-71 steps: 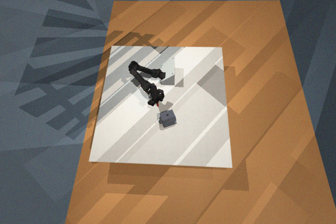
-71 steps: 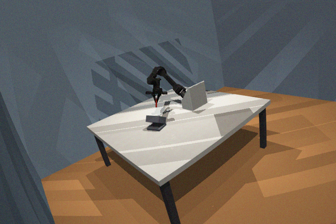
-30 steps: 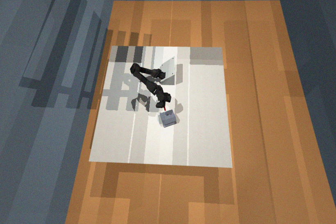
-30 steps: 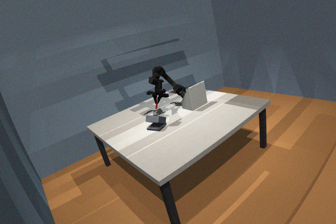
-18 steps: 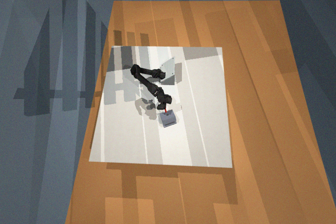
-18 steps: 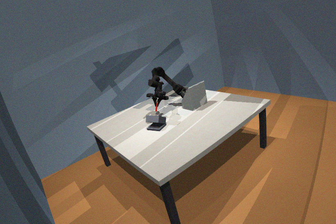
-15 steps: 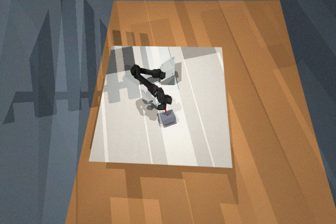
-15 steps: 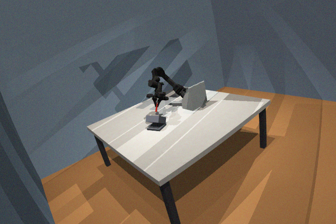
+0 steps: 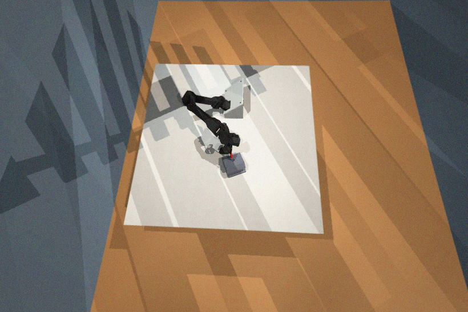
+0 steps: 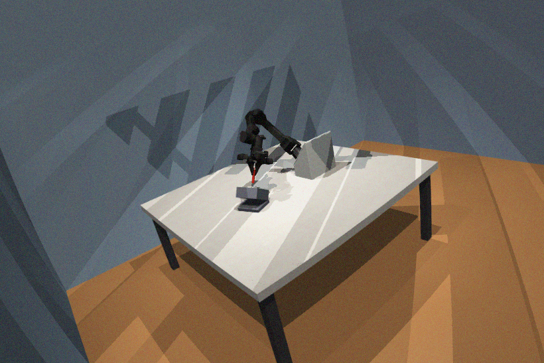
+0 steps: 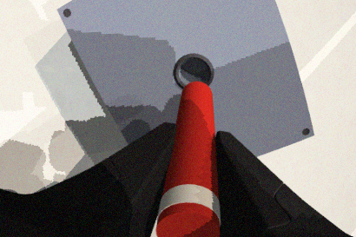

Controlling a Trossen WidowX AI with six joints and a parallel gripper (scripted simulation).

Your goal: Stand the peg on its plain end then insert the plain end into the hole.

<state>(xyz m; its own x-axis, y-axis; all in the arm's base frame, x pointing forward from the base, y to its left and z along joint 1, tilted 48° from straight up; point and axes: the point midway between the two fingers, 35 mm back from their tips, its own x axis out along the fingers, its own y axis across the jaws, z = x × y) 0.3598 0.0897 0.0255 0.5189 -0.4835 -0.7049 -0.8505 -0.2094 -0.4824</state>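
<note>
The grey sloped panel is 50 mm ahead of my gripper tip, 20 mm to the left of it and 80 mm below it. From my gripper tip the other things lie so: red peg (10 mm behind, 10 mm above).
</note>
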